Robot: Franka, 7 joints.
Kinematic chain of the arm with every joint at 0, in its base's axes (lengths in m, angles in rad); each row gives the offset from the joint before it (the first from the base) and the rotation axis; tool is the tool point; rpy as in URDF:
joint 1: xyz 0 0 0.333 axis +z
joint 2: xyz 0 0 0 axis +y
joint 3: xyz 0 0 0.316 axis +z
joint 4: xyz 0.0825 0 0 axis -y
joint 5: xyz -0.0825 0 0.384 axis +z
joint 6: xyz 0 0 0 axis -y
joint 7: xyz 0.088 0 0 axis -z
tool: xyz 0 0 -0.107 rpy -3.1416 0 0
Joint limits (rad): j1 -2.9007..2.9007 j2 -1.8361..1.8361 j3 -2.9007..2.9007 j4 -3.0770..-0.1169 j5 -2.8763..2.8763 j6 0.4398..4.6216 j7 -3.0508..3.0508
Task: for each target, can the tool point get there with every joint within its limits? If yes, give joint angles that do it. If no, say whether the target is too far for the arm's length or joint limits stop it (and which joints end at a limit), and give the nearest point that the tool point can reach.
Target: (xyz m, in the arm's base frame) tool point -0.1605 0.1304 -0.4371
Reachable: no: joint limits stop it (at a limit: joint 2) | nearest point -0.1684 0.1368 -0.3566 | short by 0.081 m
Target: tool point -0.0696 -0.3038 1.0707
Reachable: yes | joints -0.3001 -0.5725 -0.6644 -1.1286 1.0961 2.3413 -0.8650
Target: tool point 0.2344 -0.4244 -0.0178
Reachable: yes | joints -0.5059 1.0912 -0.3142 -1.9105 -1.2321 1.6906 -2.5696
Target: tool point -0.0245 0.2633 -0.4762
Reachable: no: joint limits stop it (at a limit: joint 2) | nearest point -0.0248 0.2667 -0.3605 | short by 0.116 m
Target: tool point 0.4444 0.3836 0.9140
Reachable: yes | joints 1.5111 0.6673 -1.5259 -0.8769 1.4783 2.8779 -1.1958
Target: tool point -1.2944 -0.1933 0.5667
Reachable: no: too far | nearest point -0.8353 -0.1247 0.4838 | short by 0.472 m
